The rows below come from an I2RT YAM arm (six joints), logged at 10 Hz.
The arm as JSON. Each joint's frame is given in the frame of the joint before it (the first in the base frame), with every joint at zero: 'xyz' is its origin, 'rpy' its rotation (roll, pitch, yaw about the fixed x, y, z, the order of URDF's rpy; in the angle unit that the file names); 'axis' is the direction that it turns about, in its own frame. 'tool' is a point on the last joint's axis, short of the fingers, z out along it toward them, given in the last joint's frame.
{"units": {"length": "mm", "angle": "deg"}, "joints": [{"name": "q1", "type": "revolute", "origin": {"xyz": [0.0, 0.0, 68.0], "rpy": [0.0, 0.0, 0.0]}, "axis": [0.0, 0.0, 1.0]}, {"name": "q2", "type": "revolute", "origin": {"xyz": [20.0, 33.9, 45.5], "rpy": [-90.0, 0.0, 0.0]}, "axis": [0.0, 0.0, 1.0]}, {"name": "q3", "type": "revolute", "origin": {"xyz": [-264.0, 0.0, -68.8], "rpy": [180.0, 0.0, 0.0]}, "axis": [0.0, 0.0, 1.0]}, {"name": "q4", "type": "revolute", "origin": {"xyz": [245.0, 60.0, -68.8], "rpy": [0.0, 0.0, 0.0]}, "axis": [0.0, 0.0, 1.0]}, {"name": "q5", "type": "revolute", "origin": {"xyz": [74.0, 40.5, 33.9], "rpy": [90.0, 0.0, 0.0]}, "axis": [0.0, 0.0, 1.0]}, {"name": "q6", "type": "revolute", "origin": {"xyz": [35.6, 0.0, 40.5], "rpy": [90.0, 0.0, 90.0]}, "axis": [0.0, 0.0, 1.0]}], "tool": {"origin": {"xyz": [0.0, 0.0, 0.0], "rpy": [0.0, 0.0, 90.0]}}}
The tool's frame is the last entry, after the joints.
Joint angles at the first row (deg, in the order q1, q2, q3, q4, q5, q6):
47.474 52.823 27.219 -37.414 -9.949 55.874
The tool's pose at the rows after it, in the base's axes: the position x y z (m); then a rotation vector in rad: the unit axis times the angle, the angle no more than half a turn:
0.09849 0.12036 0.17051 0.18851 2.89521 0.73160
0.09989 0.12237 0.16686 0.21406 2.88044 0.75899
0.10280 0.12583 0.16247 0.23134 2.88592 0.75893
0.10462 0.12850 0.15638 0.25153 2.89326 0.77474
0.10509 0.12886 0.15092 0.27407 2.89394 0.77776
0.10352 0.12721 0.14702 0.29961 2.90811 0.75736
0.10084 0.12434 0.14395 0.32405 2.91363 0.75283
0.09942 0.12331 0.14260 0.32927 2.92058 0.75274
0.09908 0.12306 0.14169 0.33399 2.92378 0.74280
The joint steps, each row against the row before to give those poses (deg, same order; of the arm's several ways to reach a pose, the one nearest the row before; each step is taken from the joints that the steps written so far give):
0.930 -0.611 -1.423 1.742 -0.159 2.499
0.087 0.508 -0.942 2.687 -0.080 1.274
0.020 2.027 -0.264 2.080 -0.091 0.690
0.000 1.712 -0.836 2.632 -0.667 0.952
-0.041 0.849 -0.994 1.877 -0.008 0.848
0.080 0.196 -0.640 -0.188 0.242 0.859
0.051 -0.789 -0.984 -0.132 0.055 0.933
0.091 -0.284 -0.389 -0.147 -0.219 0.292
0.084 0.147 -0.087 -0.117 0.230 0.161

